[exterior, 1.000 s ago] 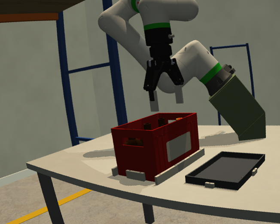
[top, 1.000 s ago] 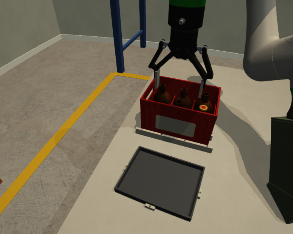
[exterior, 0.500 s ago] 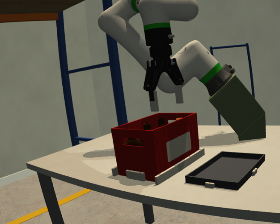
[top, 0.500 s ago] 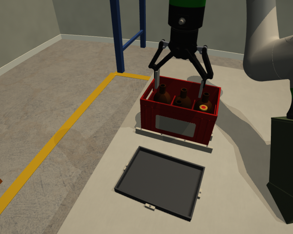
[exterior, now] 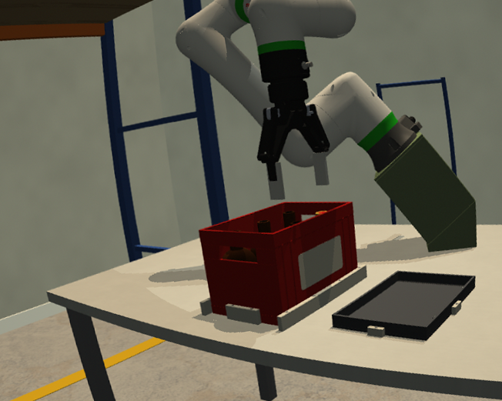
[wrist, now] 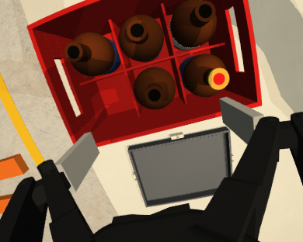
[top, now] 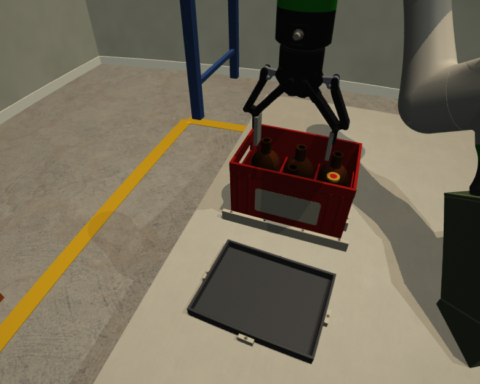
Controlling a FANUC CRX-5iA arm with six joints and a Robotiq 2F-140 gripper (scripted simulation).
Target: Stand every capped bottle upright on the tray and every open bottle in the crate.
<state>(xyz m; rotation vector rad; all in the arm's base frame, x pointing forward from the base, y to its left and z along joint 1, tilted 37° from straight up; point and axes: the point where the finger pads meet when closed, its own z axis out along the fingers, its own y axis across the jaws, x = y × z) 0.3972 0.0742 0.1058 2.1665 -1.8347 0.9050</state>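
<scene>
My hand is 15 cm above the capped bottle, 9 cm past it and 3 cm to the left of it. Also, from my hand: red crate (15 cm below, 7 cm to the right); dark tray (22 cm below, 21 cm to the left, 3 cm behind).
</scene>
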